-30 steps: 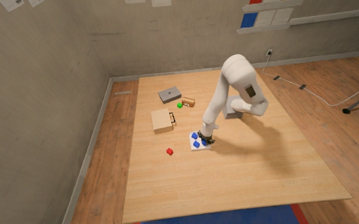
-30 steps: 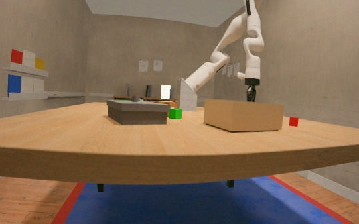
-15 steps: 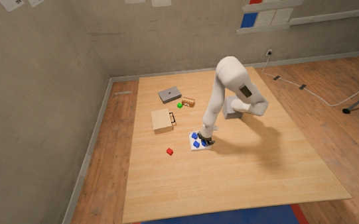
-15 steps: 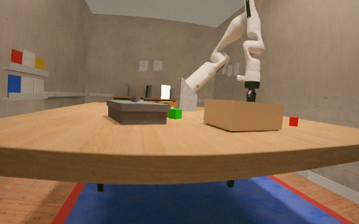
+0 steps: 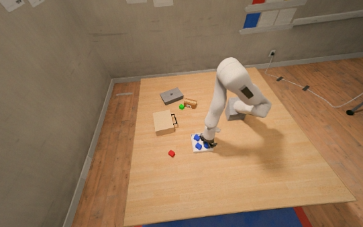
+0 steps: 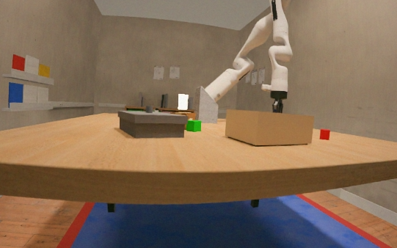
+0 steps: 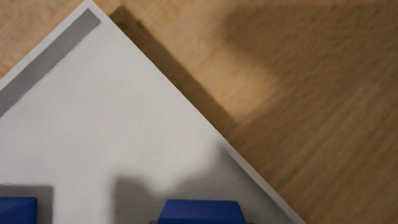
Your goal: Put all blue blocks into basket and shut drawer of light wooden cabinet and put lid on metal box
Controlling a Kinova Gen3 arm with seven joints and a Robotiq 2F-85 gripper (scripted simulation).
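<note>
My hand is 40 mm to the left of the white basket, 30 mm short of it and 20 mm above it. Round my hand: red block (260 mm ahead, 10 mm to the left, 10 mm below); then light wooden cabinet (280 mm ahead, 260 mm to the right); then drawer (270 mm ahead, 260 mm to the right).
</note>
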